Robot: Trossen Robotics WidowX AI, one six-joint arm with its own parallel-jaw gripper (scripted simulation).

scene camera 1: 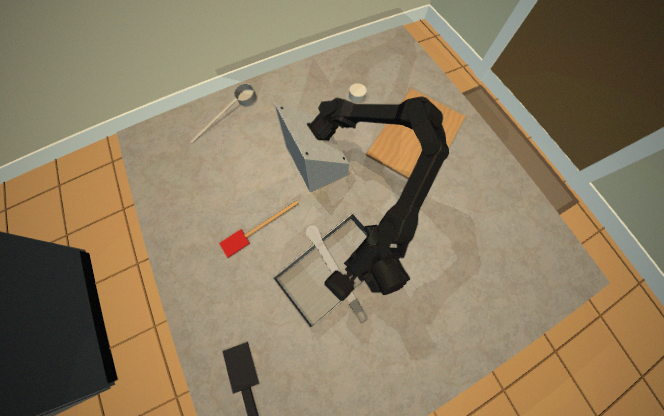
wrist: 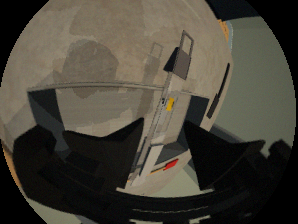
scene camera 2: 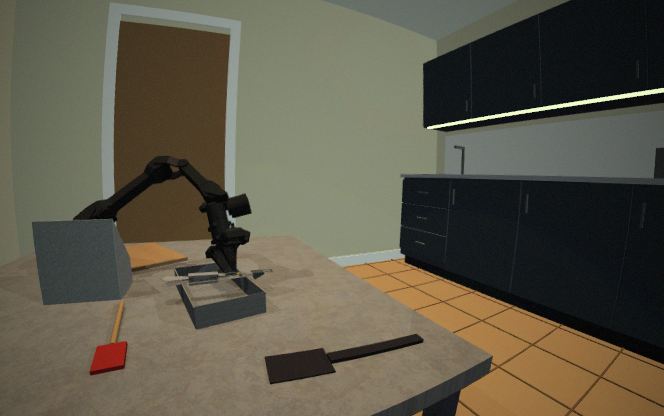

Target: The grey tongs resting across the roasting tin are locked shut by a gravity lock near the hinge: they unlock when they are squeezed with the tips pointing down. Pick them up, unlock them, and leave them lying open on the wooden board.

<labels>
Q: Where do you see a roasting tin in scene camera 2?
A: At 211, 304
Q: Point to a roasting tin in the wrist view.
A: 96, 109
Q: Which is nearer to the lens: the black spatula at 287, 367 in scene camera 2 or the red spatula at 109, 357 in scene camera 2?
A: The black spatula.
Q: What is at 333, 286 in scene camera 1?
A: My gripper.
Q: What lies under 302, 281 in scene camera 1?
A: A roasting tin.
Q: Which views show my gripper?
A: Scene camera 1, the wrist view and scene camera 2: all of them.
</labels>
